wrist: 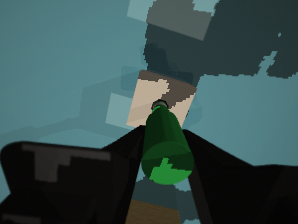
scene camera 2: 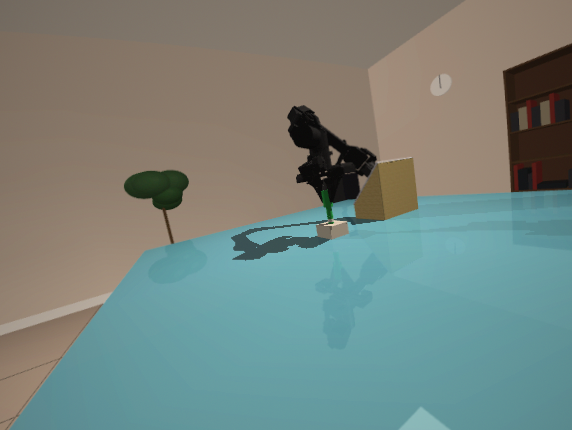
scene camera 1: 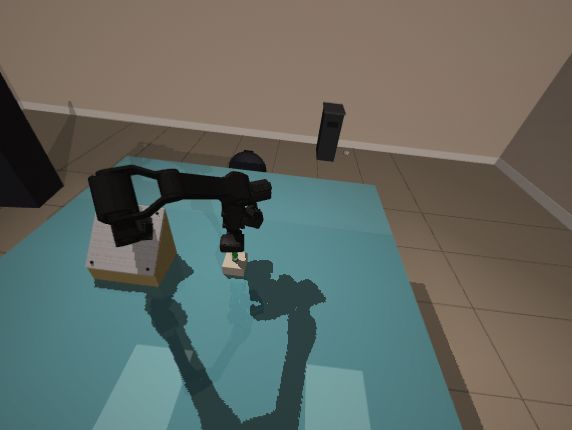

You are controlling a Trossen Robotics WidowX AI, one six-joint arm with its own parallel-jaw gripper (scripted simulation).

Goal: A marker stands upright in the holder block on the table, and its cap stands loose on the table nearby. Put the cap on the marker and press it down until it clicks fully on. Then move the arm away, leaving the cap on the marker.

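Observation:
There is a green marker cap, and it is being carried by my gripper. Both the wrist view and scene camera 1 let me see my gripper too.

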